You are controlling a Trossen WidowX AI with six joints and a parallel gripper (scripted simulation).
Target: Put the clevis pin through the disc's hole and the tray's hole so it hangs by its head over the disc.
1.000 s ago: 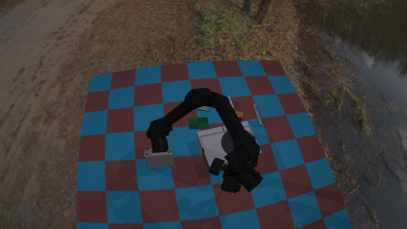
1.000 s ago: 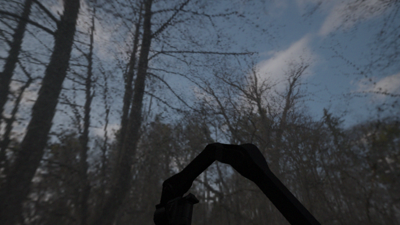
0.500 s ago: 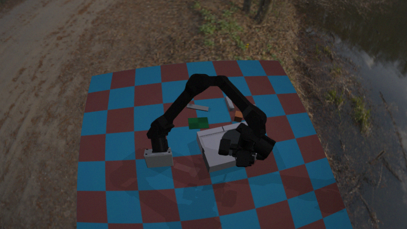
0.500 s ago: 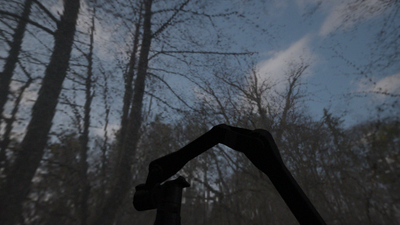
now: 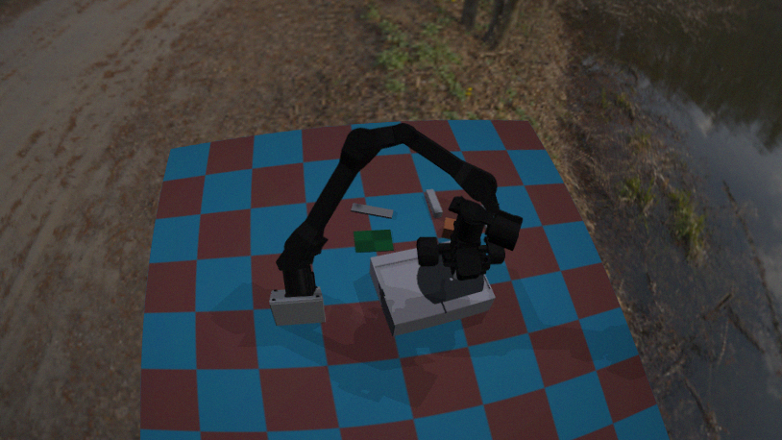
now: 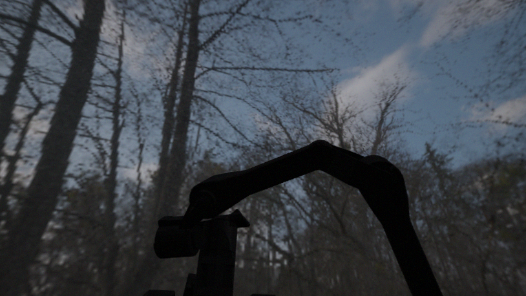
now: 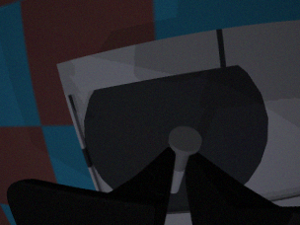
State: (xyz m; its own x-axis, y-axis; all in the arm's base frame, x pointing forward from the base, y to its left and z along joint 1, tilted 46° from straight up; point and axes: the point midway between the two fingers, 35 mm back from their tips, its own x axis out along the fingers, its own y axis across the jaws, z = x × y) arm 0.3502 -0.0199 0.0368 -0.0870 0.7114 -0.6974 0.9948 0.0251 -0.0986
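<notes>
The steel clevis pin lies 10 mm to the left of my gripper tip. Round my gripper tip: steel tray (40 mm behind, 20 mm to the left, 60 mm below); then flat green piece (160 mm behind, 180 mm to the left, 100 mm below); then dark round disc (10 mm to the left, 40 mm below).
</notes>
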